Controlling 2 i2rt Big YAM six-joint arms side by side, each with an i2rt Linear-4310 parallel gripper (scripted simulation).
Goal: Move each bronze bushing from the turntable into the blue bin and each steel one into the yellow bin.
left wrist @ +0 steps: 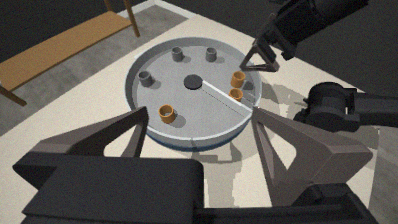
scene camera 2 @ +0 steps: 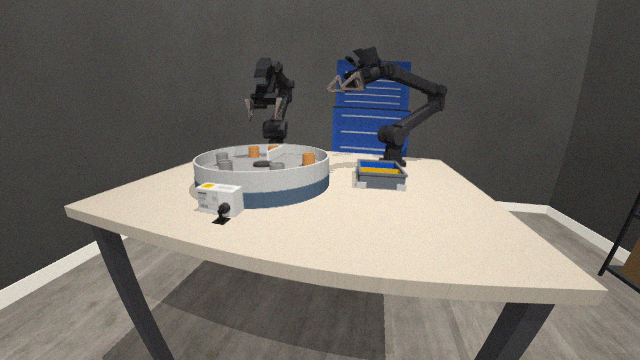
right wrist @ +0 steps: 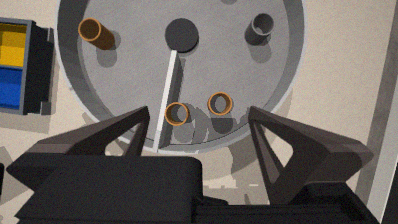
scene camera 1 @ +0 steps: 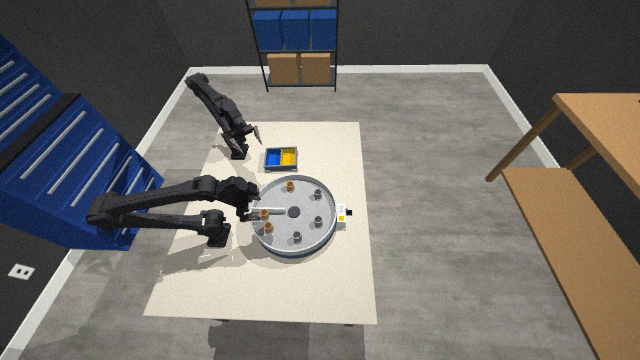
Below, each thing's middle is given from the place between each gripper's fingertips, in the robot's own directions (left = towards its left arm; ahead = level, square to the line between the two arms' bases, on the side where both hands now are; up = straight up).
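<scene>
As for the grey bin tray (scene camera 2: pixel 377 180), my right gripper is 17 cm above it, 42 cm to the right of it and 3 cm short of it.
The grey bin tray is 280 mm below my left hand, and it is also 170 mm to the left of my left hand and 80 mm ahead of it. Going by its middle, the grey bin tray is nearer to my left hand than to my right gripper.
</scene>
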